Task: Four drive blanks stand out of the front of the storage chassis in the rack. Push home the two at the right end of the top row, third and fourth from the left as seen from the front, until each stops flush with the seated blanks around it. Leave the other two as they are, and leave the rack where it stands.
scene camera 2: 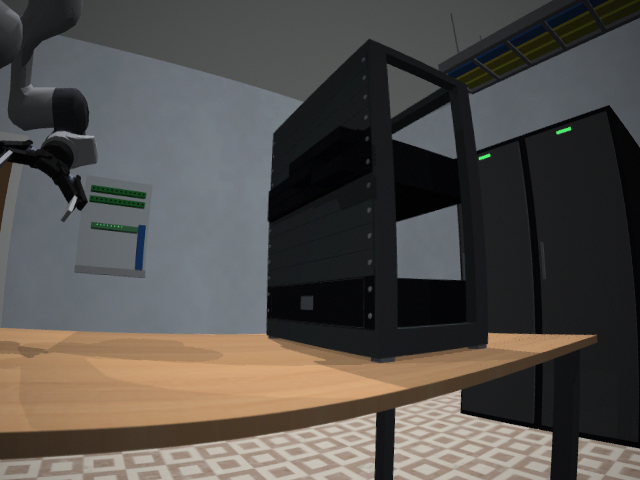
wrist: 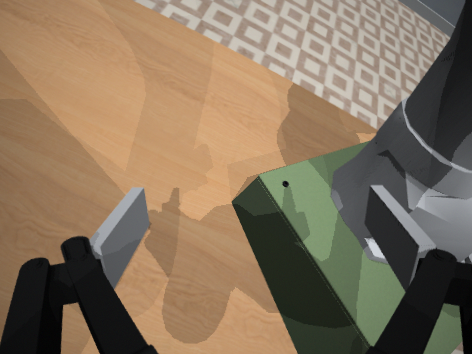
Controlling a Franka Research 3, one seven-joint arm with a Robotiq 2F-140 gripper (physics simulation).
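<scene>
The dark rack (scene camera 2: 385, 206) stands upright on the table in the scene view. The black storage chassis (scene camera 2: 428, 162) sits in its upper half. Dark shapes (scene camera 2: 338, 142) stand out of the chassis front, but it is too dark to tell single drive blanks or how far each stands out. My gripper (scene camera 2: 36, 180) (wrist: 256, 206) is open and empty, with its fingers spread wide. It hangs above the table, well to the left of the rack's front in the scene view. Rack and blanks do not show in the wrist view.
The wooden table (scene camera 2: 206, 382) (wrist: 60, 165) carries the rack. A green block (wrist: 345, 240) lies below the gripper in the wrist view, with part of the pale arm (wrist: 430, 165) above it. A dark cabinet (scene camera 2: 578, 258) stands behind the rack. A panel (scene camera 2: 111, 253) is on the wall.
</scene>
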